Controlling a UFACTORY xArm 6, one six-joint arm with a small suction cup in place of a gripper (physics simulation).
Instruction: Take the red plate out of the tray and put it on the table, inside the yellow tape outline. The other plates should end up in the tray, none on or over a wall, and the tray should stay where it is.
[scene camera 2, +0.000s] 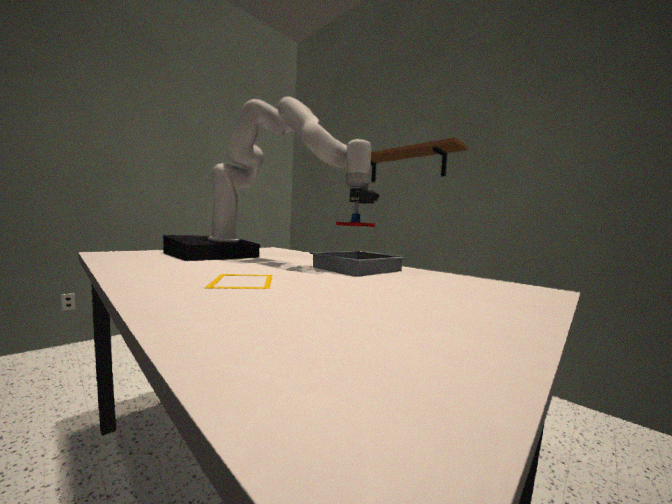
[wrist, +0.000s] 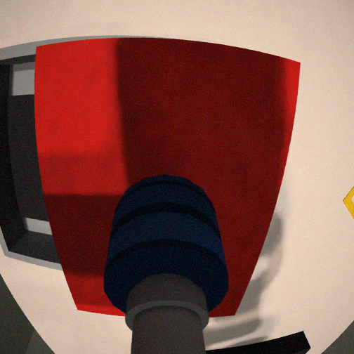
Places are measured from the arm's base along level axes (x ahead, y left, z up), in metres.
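Pixels of known places: hand at its tool point: (scene camera 2: 355, 225); arm's base at its link origin: (scene camera 2: 223, 240).
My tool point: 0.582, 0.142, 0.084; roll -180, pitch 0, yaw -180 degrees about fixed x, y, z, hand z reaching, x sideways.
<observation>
Ahead of a thing's pixels: the offset from my tool point to its top centre, as dx, dy, dz. "pt": to the spot under its first point. Level surfaces: height alone.
The red plate @(pt -0.006, -0.034, +0.003) (scene camera 2: 347, 224) (wrist: 165, 110) hangs flat and level on my suction cup (scene camera 2: 355, 218) (wrist: 165, 240), well above the grey tray @(-0.032, +0.066, -0.099) (scene camera 2: 379, 266) (wrist: 35, 256). My gripper is shut on the red plate. In the wrist view a black plate (wrist: 22, 155) lies in the tray, partly covered by the red plate. The rest of the tray's inside is hidden behind the red plate there and behind the tray walls in the scene view. The yellow tape outline @(pt -0.014, -0.320, -0.148) (scene camera 2: 267, 282) (wrist: 348, 201) is on the table, left of the tray in the scene view.
The arm's black base (scene camera 2: 211, 249) stands at the back left of the table @(dz -0.149) (scene camera 2: 352, 368). A brown wall shelf (scene camera 2: 417, 150) with black brackets is behind the arm's wrist in the scene view. Shadows of the arm fall on the table between the base and the tray.
</observation>
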